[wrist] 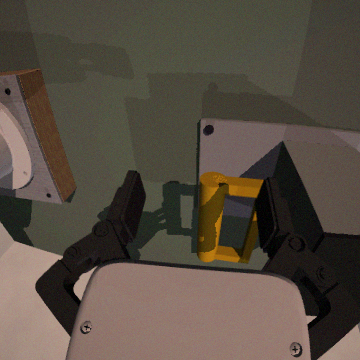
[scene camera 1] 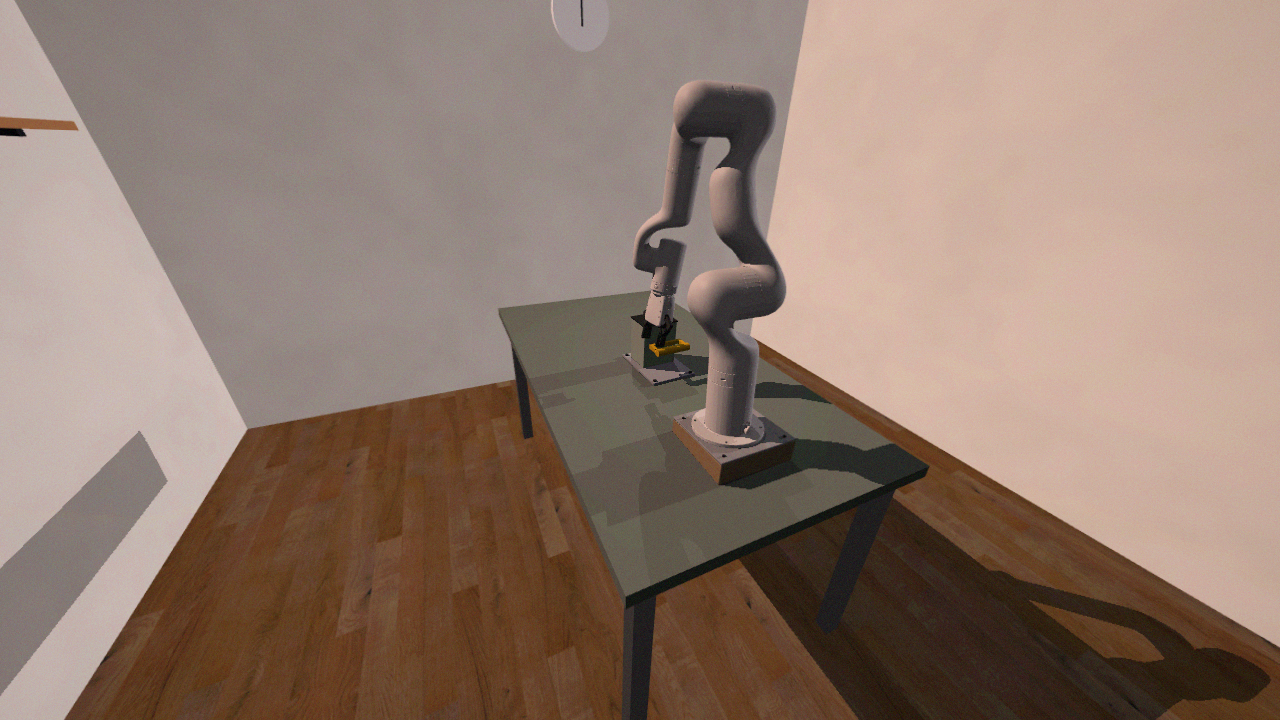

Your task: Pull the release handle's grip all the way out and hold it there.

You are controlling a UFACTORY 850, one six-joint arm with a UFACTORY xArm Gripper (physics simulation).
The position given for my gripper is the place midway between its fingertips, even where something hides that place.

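Note:
A base plate (scene camera 1: 658, 374) is there for me to see, and so is my own gripper (wrist: 199, 185).

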